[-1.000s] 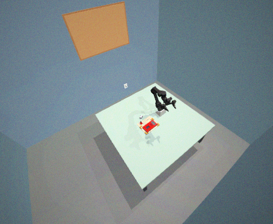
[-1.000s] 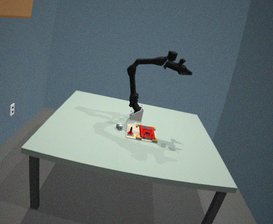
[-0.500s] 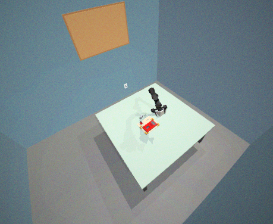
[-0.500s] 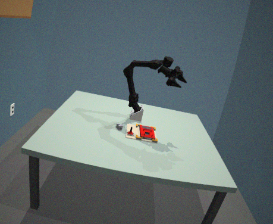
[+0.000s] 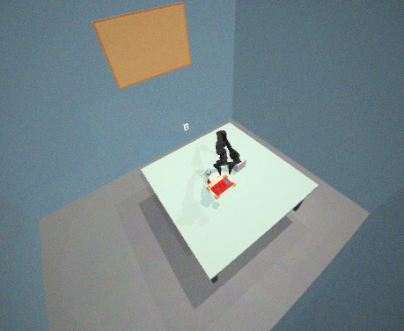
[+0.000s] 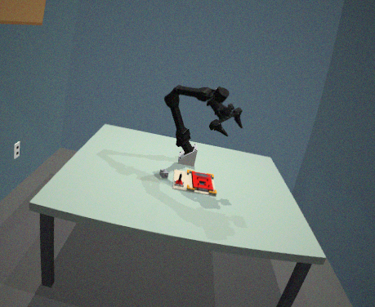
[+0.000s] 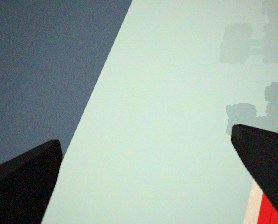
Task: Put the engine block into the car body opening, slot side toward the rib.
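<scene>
My gripper tip is 1 cm past the grey engine block, 32 cm to the left of it and 31 cm above it. From my gripper tip the other things lie so: grey holder (5 cm ahead, 22 cm to the right, 30 cm below); then pale base plate (2 cm behind, 13 cm to the right, 32 cm below).
</scene>
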